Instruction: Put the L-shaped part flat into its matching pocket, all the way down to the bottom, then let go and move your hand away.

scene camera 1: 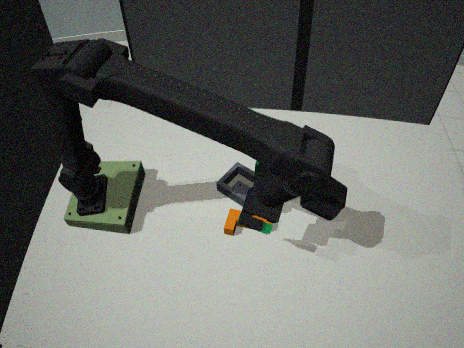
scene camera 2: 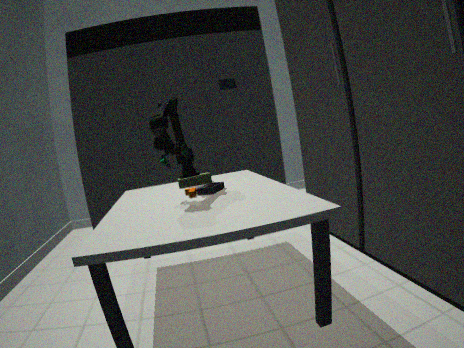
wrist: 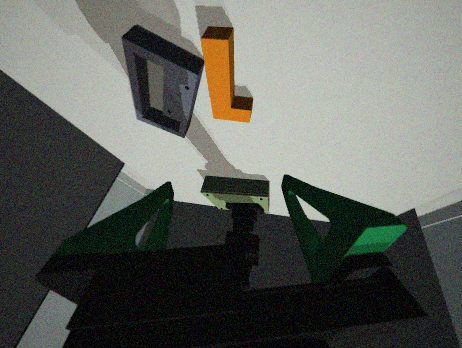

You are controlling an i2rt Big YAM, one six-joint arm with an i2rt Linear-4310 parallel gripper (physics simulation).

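Pixels of known places: gripper, fingertip midpoint: [scene camera 1: 250, 201] [scene camera 2: 179, 164] [wrist: 228, 183]; arm's base at its link origin: [scene camera 1: 93, 196] [scene camera 2: 189, 176] [wrist: 245, 206].
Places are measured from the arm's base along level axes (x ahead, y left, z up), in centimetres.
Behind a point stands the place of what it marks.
Observation:
The orange L-shaped part [scene camera 1: 231, 221] @[x 37.5, y -11.1, z -1.6 cm] [scene camera 2: 190, 192] @[x 47.0, y -13.1, z -2.0 cm] [wrist: 218, 75] @[x 43.7, y -11.3, z -1.6 cm] lies flat on the table, outside the pocket and beside its dark grey block. The pocket block [scene camera 1: 230, 194] @[x 38.3, y -2.5, z -2.3 cm] [scene camera 2: 212, 189] @[x 51.0, y -2.7, z -2.1 cm] [wrist: 165, 47] @[x 48.2, y -5.7, z -3.0 cm] lies on the table with its recess facing up; the recess holds no orange part. My gripper [scene camera 1: 262, 196] @[x 41.5, y -15.0, z 12.5 cm] [scene camera 2: 173, 156] [wrist: 228, 183] @[x 41.5, y -15.0, z 12.5 cm] is open and empty, raised above the table, its green fingers wide apart and clear of the part. In the scene camera 1 view the arm hides some of the part and of the pocket block.
The arm stands on a green base block [scene camera 1: 125, 172] @[x 9.9, y 6.4, z 1.0 cm] [scene camera 2: 202, 177] @[x 13.5, y 4.4, z -0.4 cm] [wrist: 235, 186] @[x 12.4, y -0.9, z -1.7 cm] near one table edge. The white table [scene camera 1: 200, 290] @[x 28.0, y -27.8, z -4.6 cm] [scene camera 2: 275, 200] @[x 91.4, y 9.2, z -4.6 cm] carries the arm's shadows. Dark panels [scene camera 1: 225, 50] stand behind the table in the scene camera 1 view.

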